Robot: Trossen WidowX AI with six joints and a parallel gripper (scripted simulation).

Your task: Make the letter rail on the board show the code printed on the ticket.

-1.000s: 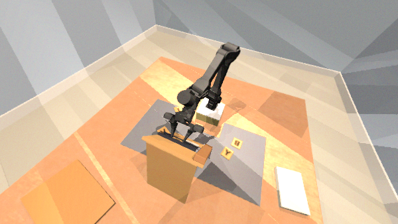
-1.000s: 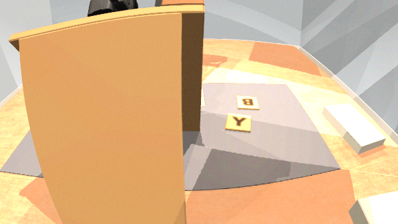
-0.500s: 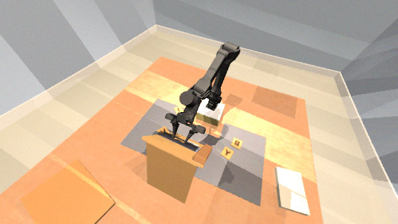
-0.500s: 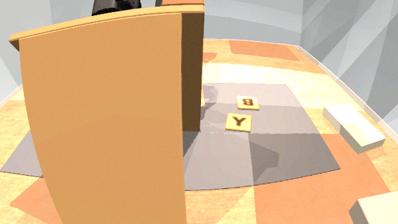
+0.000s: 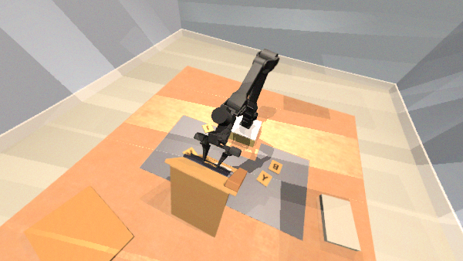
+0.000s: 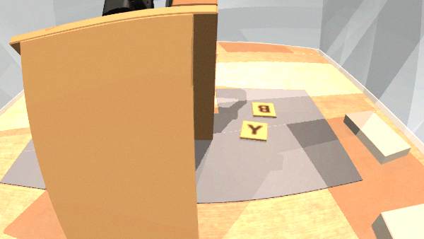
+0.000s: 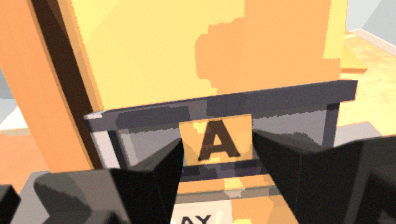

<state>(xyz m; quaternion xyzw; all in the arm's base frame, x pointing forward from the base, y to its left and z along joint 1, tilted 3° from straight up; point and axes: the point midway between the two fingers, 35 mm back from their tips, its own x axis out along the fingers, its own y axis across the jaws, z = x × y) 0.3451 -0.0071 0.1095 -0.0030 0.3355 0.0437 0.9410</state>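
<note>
The white ticket is 80 mm below my gripper tip, 60 mm behind it and 30 mm to the left of it. From my gripper tip the other things lie so: grey mat (170 mm below, 160 mm behind, 30 mm to the left); then flat orange panel (380 mm ahead, 290 mm to the right, 170 mm below); then letter tile (right at my gripper tip).
</note>
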